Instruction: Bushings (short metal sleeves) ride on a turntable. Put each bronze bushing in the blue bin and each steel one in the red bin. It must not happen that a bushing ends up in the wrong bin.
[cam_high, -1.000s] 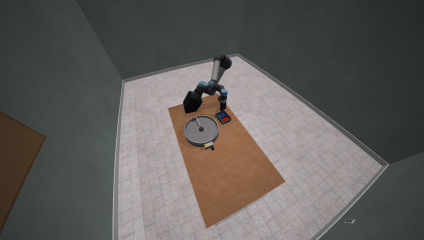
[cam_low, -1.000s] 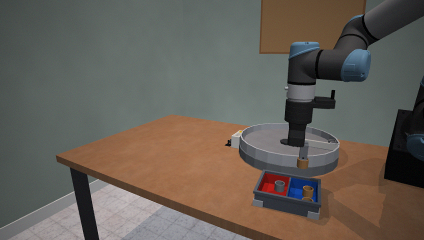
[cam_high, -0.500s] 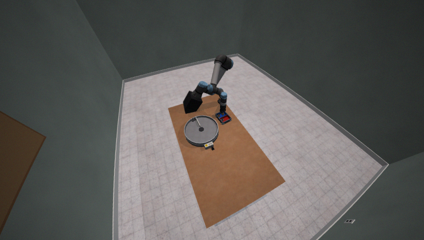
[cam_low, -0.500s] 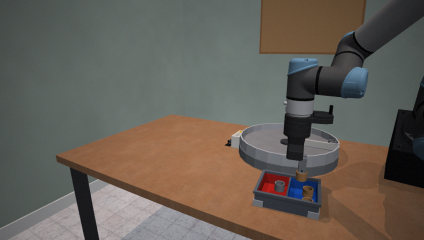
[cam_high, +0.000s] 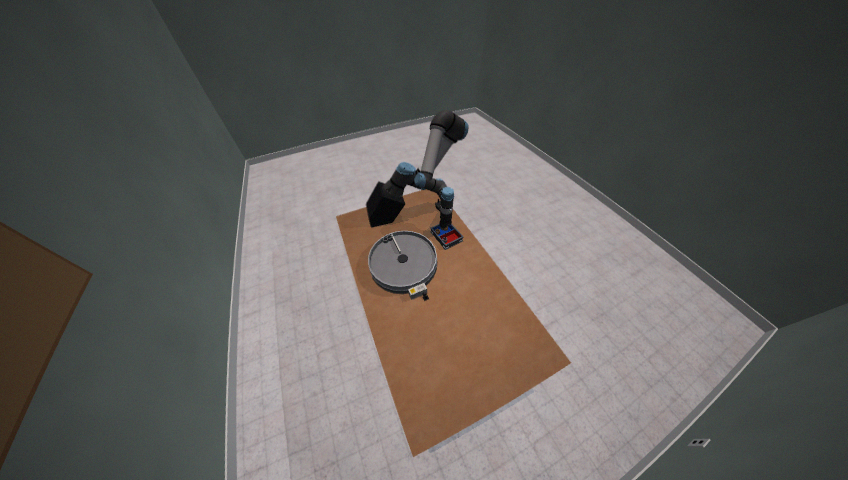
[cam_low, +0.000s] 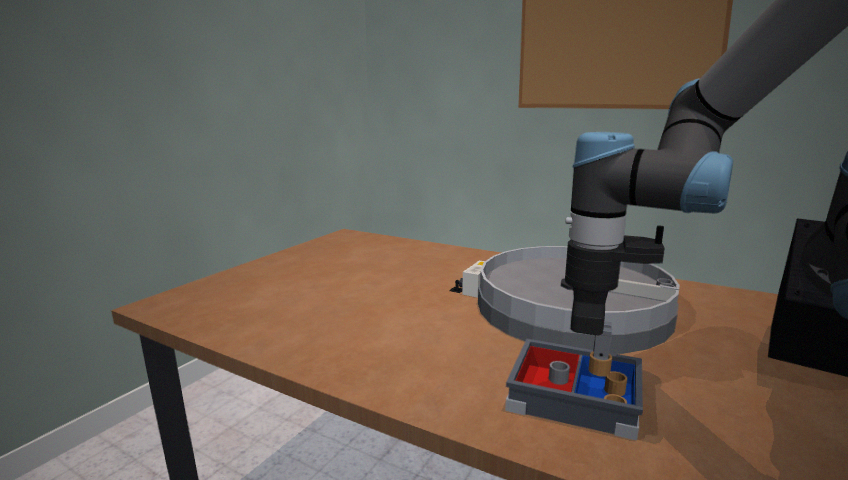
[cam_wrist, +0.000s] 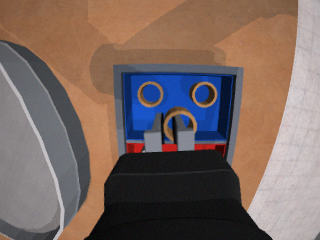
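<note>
The bin is 30 mm ahead of my hand, 20 mm to the left of it and 50 mm below it. Round my hand: grey turntable 170 mm ahead, 310 mm to the right, 20 mm below.
</note>
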